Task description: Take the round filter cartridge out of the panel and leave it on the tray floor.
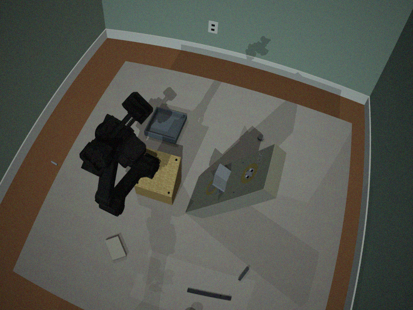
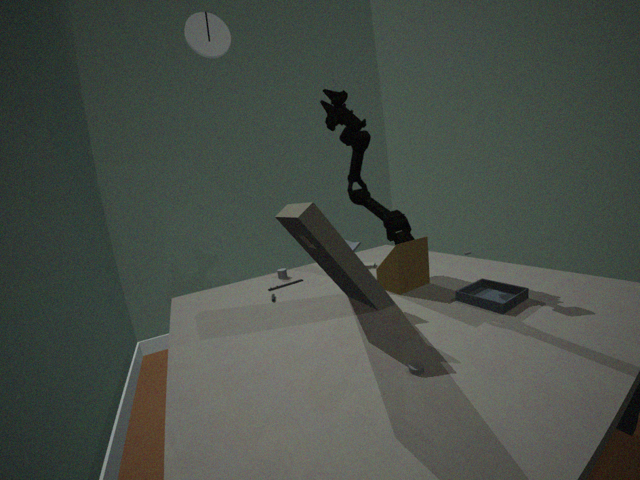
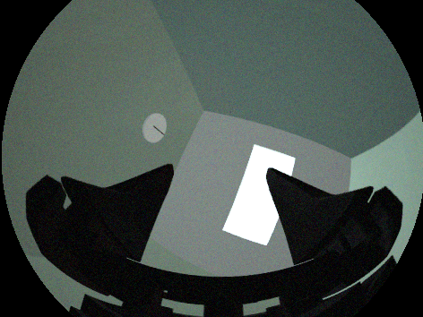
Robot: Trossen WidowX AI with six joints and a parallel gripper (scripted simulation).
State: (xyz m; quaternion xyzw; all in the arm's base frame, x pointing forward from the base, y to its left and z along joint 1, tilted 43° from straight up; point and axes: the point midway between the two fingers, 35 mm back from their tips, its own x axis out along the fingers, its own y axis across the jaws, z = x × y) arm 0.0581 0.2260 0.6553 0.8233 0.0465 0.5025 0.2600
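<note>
Right now my gripper tip is 22 cm short of the round filter cartridge, 33 cm to the right of it and 52 cm above it. The rest, counted from my gripper tip: blue-grey tray 25 cm behind, 56 cm to the left, 78 cm below; then white block 16 cm behind, 6 cm to the right, 79 cm below; then short dark bar 34 cm ahead, 7 cm to the left, 79 cm below.
</note>
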